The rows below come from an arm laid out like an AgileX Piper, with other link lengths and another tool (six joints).
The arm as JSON. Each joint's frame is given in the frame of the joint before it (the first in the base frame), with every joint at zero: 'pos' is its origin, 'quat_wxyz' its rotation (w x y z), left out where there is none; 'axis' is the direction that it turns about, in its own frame. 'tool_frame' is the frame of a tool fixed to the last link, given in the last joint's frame.
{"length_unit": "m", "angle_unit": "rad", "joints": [
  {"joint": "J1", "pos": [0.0, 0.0, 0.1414], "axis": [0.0, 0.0, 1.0]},
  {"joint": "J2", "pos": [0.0, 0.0, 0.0], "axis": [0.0, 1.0, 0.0]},
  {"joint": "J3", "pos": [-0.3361, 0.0, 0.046], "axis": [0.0, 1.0, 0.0]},
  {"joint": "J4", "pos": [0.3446, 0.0, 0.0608], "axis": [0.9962, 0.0, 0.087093]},
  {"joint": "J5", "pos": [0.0, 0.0, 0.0], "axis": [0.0, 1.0, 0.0]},
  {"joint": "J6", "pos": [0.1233, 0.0, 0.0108], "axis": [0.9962, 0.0, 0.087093]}
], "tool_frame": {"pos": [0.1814, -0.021, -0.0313], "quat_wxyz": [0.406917, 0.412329, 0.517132, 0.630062]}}
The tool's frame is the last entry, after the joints.
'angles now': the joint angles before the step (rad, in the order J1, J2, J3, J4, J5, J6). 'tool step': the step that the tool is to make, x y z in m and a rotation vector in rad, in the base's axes. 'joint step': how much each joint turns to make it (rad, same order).
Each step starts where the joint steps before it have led.
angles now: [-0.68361, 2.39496, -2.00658, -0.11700, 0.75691, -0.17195]
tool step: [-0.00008, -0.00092, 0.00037, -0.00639, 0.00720, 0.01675]
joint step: [0.00000, 0.00000, -0.00001, 0.00000, 0.00001, -0.01932]
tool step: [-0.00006, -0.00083, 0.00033, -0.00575, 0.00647, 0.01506]
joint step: [-0.00001, 0.00000, 0.00002, 0.00000, -0.00002, -0.01738]
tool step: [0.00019, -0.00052, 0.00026, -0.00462, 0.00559, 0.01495]
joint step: [0.00000, 0.00001, -0.00004, 0.00175, 0.00003, -0.01785]
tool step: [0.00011, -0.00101, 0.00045, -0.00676, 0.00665, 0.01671]
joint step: [0.00001, -0.00003, 0.00005, -0.00003, -0.00066, -0.01918]
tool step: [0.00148, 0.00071, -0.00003, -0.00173, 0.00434, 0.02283]
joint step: [0.00000, 0.00002, -0.00003, 0.01129, 0.00001, -0.03020]
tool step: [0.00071, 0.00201, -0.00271, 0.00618, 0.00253, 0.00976]
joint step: [0.00000, 0.00302, -0.00004, 0.01125, 0.00186, -0.01529]
